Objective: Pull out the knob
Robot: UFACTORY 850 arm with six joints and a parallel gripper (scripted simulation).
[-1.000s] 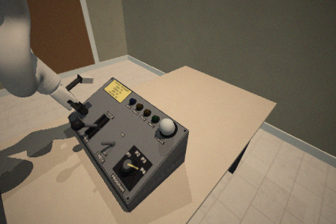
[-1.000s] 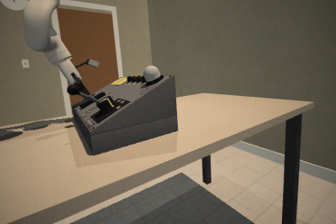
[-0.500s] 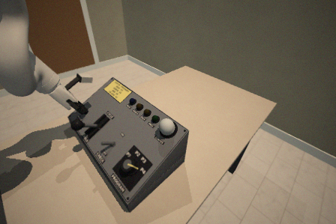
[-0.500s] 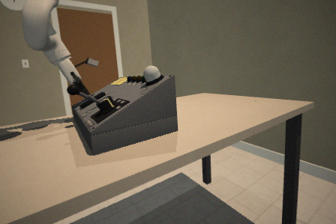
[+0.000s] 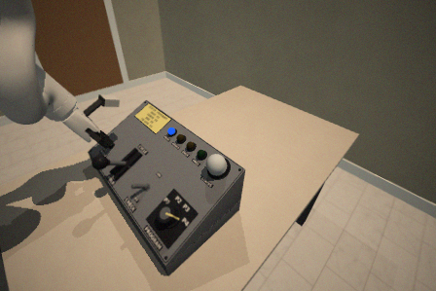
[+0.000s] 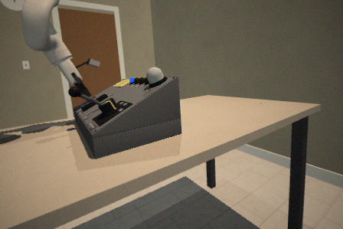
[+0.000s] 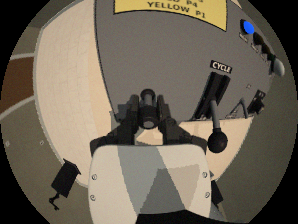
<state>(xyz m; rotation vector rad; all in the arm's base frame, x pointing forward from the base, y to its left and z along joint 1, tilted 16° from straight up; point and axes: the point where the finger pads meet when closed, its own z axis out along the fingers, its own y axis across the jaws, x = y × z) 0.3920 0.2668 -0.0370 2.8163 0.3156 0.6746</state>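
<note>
The mode knob lies right at my hand. Also, from my hand: toggle (40 mm ahead, 240 mm to the right, 20 mm below); then black ball lever (120 mm to the right, 10 mm below); then grey sloped console (70 mm ahead, 180 mm to the right, 40 mm below).
</note>
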